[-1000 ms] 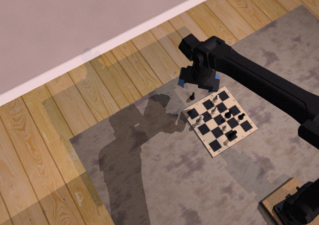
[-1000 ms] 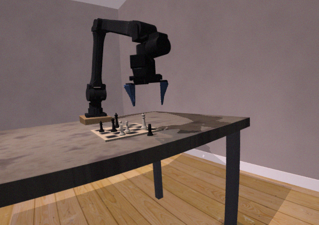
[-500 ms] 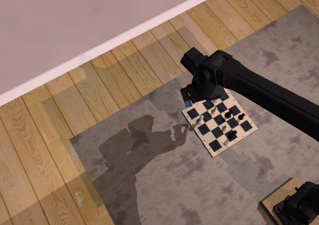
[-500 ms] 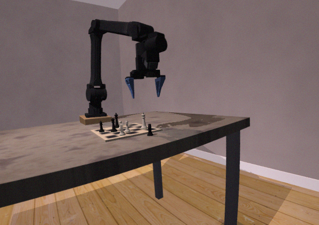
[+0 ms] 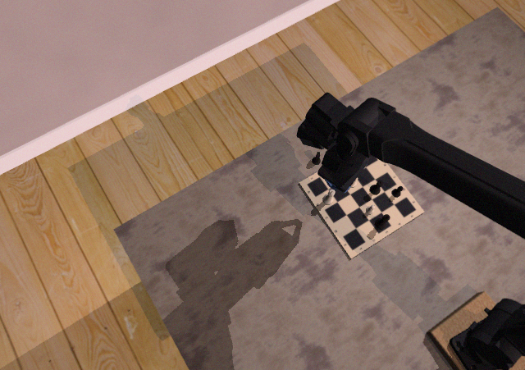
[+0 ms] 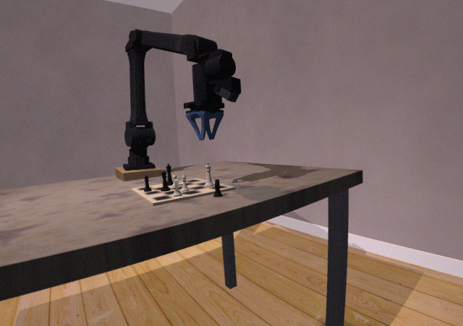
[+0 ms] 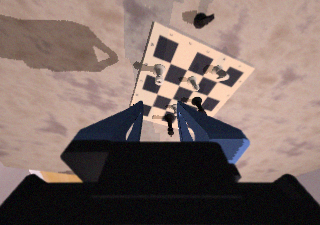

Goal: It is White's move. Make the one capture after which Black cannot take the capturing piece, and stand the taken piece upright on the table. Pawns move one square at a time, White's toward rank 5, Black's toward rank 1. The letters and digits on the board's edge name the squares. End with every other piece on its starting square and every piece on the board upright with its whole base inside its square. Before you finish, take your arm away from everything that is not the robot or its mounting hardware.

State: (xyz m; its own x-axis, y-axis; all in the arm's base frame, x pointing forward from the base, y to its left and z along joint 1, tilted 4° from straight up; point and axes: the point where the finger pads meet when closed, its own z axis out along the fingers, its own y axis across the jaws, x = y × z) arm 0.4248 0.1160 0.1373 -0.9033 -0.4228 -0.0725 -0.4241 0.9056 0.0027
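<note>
My gripper is now 10 cm above the tall white piece. From my hand the other things lie so: black piece (12 cm to the right, 11 cm below, 3 cm behind); then chessboard (14 cm below, 8 cm to the right, 3 cm behind).
</note>
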